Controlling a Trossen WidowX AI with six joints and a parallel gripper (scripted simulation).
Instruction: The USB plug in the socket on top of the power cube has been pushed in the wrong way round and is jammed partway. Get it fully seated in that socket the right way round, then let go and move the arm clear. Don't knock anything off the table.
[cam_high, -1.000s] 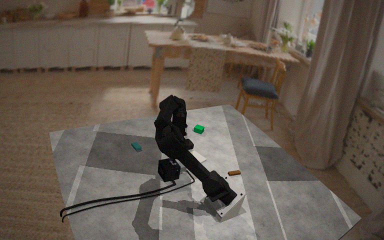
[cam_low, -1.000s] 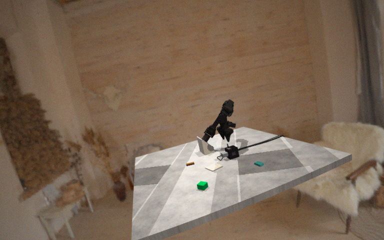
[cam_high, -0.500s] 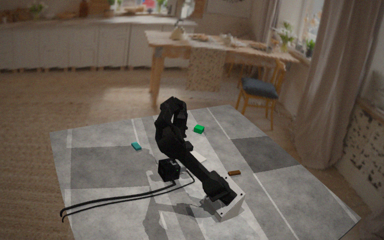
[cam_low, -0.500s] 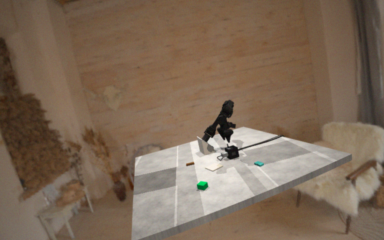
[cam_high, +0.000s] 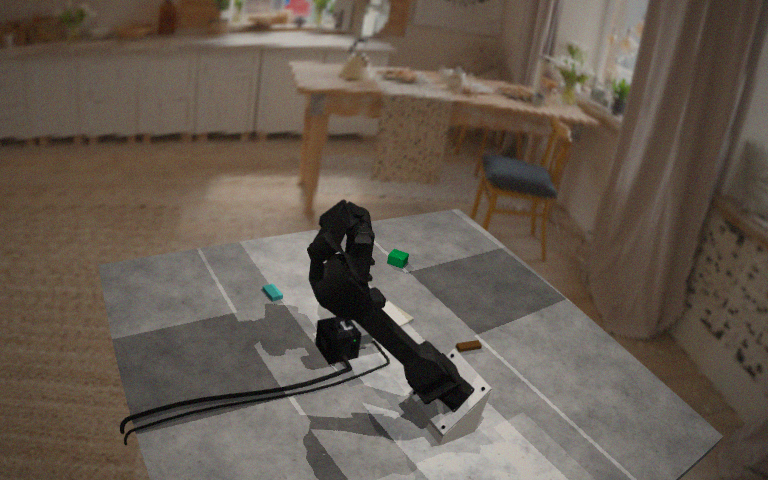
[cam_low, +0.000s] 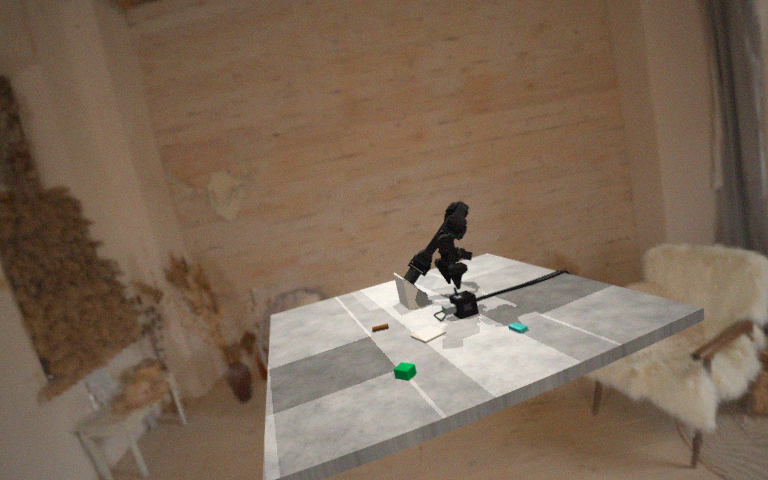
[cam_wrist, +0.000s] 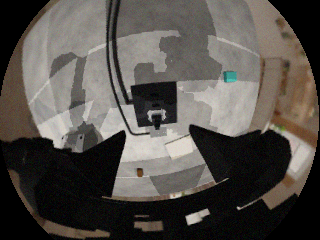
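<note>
My gripper tip is 30 mm above the dark USB plug. Round my gripper tip: brown block: 290 mm to the right, 120 mm behind, 110 mm below; then teal block: 270 mm ahead, 110 mm below, 70 mm to the left; then white card: 170 mm to the right, 110 mm below, 70 mm ahead.
</note>
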